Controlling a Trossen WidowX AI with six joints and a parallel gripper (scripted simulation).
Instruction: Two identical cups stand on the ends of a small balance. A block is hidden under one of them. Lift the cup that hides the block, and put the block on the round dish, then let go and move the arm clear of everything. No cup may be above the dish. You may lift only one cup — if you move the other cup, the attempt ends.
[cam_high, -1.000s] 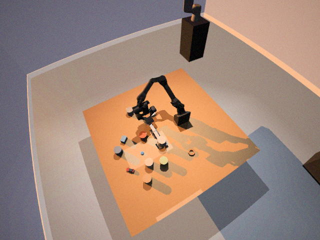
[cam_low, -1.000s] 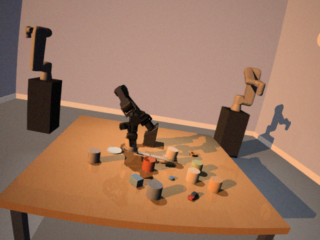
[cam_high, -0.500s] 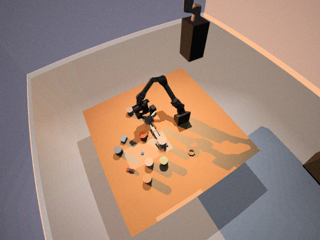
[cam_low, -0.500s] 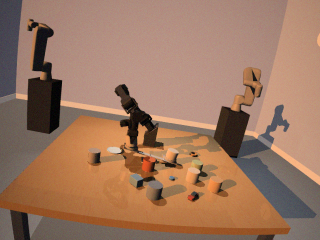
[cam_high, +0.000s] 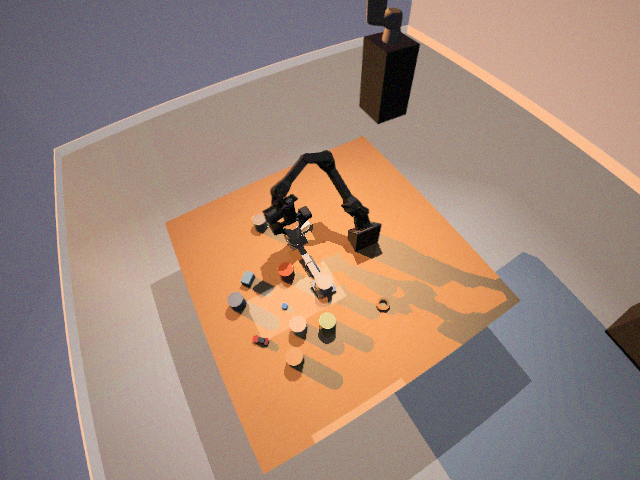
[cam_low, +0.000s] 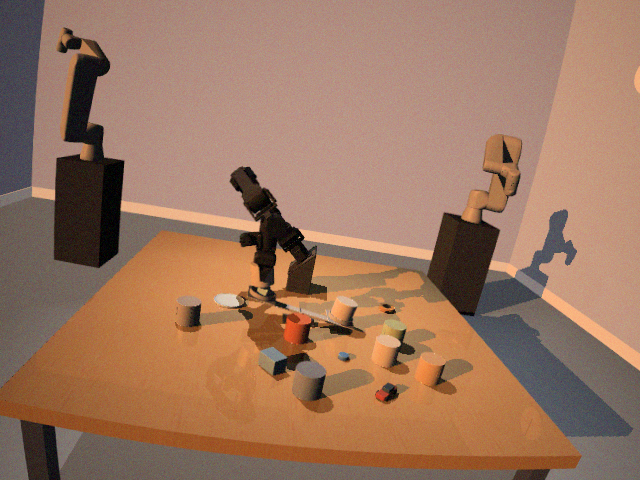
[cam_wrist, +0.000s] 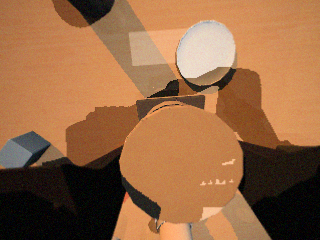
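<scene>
The pale green block lies 5 cm below my gripper tip and 1 cm to the left of it. Round my gripper tip: small balance (13 cm to the left, 9 cm below, 1 cm behind); then round dish (13 cm below, 10 cm to the right, 7 cm behind); then red cylinder (11 cm to the left, 11 cm ahead, 10 cm below).
</scene>
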